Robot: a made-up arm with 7 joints. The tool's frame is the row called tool.
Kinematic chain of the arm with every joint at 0, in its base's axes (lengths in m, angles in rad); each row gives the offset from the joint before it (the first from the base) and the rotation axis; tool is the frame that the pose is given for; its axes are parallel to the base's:
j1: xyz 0 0 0.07 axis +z
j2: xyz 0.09 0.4 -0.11 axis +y
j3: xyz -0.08 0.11 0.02 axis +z
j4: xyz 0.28 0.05 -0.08 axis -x
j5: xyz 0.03 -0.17 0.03 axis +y
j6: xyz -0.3 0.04 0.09 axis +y
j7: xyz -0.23 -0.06 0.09 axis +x
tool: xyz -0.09 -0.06 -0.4
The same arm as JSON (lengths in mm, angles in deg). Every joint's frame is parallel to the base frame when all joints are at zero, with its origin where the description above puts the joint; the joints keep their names.
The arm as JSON. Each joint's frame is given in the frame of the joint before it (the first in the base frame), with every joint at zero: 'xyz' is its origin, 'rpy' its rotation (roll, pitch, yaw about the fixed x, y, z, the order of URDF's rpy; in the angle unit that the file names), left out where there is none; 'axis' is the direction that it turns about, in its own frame. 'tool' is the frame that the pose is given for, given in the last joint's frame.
{"units": {"length": "mm", "angle": "deg"}, "joints": [
  {"name": "j1", "type": "revolute", "origin": {"xyz": [0.0, 0.0, 70.0]}, "axis": [0.0, 0.0, 1.0]},
  {"name": "j2", "type": "revolute", "origin": {"xyz": [90.0, 400.0, -110.0]}, "axis": [0.0, 1.0, 0.0]},
  {"name": "j3", "type": "revolute", "origin": {"xyz": [-80.0, 110.0, 20.0]}, "axis": [0.0, 0.0, 1.0]},
  {"name": "j4", "type": "revolute", "origin": {"xyz": [280.0, 50.0, -80.0]}, "axis": [-1.0, 0.0, 0.0]},
  {"name": "j5", "type": "revolute", "origin": {"xyz": [30.0, -170.0, 30.0]}, "axis": [0.0, 1.0, 0.0]},
  {"name": "j6", "type": "revolute", "origin": {"xyz": [-300.0, 40.0, 90.0]}, "axis": [0.0, 1.0, 0.0]},
  {"name": "j7", "type": "revolute", "origin": {"xyz": [-230.0, -60.0, 90.0]}, "axis": [1.0, 0.0, 0.0]}
], "tool": {"origin": {"xyz": [-90.0, -60.0, -400.0]}}}

